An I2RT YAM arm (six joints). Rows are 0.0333 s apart.
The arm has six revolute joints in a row. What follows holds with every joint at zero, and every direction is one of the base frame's.
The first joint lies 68 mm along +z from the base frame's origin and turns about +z.
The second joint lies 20 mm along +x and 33.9 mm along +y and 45.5 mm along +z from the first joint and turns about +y.
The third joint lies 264 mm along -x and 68.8 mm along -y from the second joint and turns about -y.
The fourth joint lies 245 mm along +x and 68.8 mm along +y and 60 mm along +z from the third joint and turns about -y.
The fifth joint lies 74 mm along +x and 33.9 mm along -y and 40.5 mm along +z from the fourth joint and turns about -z.
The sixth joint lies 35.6 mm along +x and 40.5 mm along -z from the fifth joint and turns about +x.
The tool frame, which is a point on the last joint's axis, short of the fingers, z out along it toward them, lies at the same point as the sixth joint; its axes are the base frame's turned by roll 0, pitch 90 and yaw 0 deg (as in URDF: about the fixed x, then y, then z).
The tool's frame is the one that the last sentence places.
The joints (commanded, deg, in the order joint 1, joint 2, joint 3, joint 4, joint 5, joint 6), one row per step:
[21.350, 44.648, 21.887, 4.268, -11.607, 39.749]
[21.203, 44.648, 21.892, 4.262, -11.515, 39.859]
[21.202, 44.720, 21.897, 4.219, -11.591, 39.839]
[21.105, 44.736, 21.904, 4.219, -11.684, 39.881]
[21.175, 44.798, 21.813, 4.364, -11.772, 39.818]
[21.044, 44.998, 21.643, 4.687, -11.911, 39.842]
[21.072, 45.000, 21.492, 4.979, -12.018, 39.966]
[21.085, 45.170, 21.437, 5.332, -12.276, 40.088]
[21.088, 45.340, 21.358, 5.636, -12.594, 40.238]
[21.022, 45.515, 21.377, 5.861, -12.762, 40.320]
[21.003, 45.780, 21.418, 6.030, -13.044, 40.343]
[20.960, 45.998, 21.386, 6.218, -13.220, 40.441]
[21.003, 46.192, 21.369, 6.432, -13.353, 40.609]
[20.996, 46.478, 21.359, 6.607, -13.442, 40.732]
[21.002, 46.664, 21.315, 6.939, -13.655, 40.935]
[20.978, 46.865, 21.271, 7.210, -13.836, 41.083]
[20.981, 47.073, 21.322, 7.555, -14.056, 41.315]
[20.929, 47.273, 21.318, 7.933, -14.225, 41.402]
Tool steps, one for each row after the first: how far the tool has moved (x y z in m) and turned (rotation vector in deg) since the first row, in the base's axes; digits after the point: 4 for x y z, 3 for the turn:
[0.0002, -0.0005, 0.0000, 0.060, 0.048, -0.268]
[0.0003, -0.0004, -0.0002, 0.026, 0.149, -0.191]
[0.0004, -0.0006, -0.0002, 0.084, 0.190, -0.213]
[0.0004, -0.0003, -0.0007, 0.057, 0.175, -0.040]
[0.0009, -0.0005, -0.0017, 0.101, 0.247, -0.047]
[0.0008, -0.0004, -0.0021, 0.280, 0.195, 0.044]
[0.0011, -0.0001, -0.0023, 0.499, 0.170, 0.265]
[0.0014, 0.0003, -0.0027, 0.730, 0.236, 0.523]
[0.0018, 0.0003, -0.0027, 0.868, 0.234, 0.592]
[0.0024, 0.0007, -0.0029, 0.949, 0.331, 0.833]
[0.0028, 0.0008, -0.0034, 1.056, 0.462, 0.926]
[0.0032, 0.0012, -0.0037, 1.228, 0.565, 1.044]
[0.0037, 0.0014, -0.0043, 1.308, 0.756, 1.082]
[0.0041, 0.0017, -0.0045, 1.564, 0.795, 1.228]
[0.0045, 0.0019, -0.0048, 1.742, 0.873, 1.331]
[0.0051, 0.0023, -0.0045, 2.052, 0.849, 1.475]
[0.0056, 0.0024, -0.0045, 2.229, 0.753, 1.560]

